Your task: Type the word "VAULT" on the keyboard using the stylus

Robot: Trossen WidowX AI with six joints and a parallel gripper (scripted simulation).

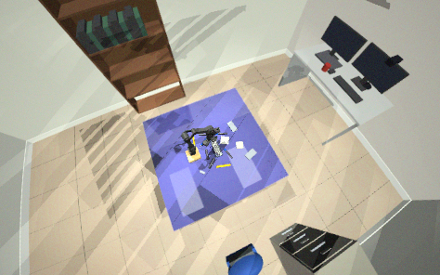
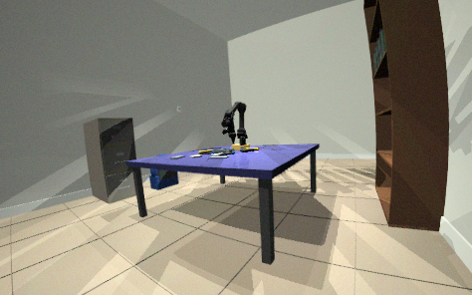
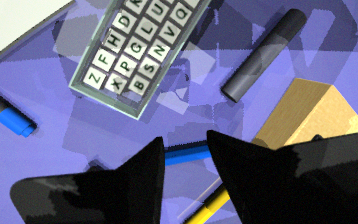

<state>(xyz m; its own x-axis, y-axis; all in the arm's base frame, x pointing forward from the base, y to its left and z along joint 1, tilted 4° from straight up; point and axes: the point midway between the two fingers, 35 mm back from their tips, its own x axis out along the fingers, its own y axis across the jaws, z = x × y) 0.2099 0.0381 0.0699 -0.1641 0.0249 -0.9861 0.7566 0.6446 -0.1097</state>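
My gripper tip is now 80 mm past the blue stylus, 70 mm above it and 30 mm to the right of it. Round my gripper tip: yellow pen 290 mm to the right, 70 mm below, 60 mm ahead; then white paper 180 mm ahead, 80 mm below, 20 mm to the right.
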